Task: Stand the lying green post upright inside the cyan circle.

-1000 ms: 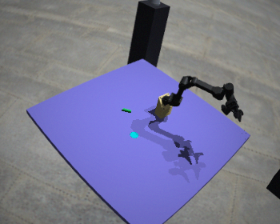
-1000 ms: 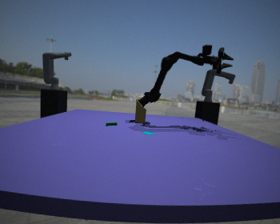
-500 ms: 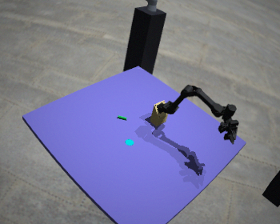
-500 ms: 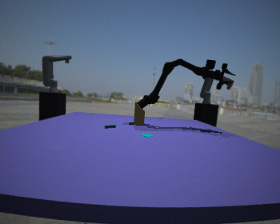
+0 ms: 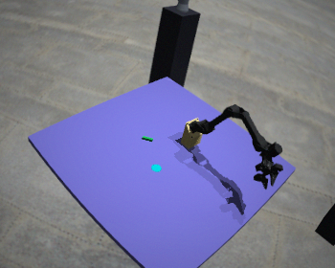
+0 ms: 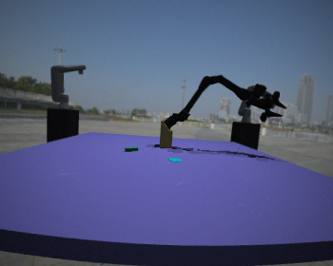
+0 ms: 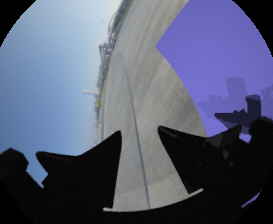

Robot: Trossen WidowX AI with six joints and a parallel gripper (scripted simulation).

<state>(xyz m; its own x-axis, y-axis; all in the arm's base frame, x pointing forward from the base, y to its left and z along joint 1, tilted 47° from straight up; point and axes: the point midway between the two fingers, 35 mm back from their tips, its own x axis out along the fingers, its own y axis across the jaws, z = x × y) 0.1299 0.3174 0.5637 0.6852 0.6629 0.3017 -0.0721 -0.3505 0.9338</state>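
My gripper tip is now 820 mm to the left of the green post, 260 mm above it and 50 mm short of it. Also, from my gripper tip: cyan circle: 610 mm to the right, 260 mm below, 170 mm ahead.
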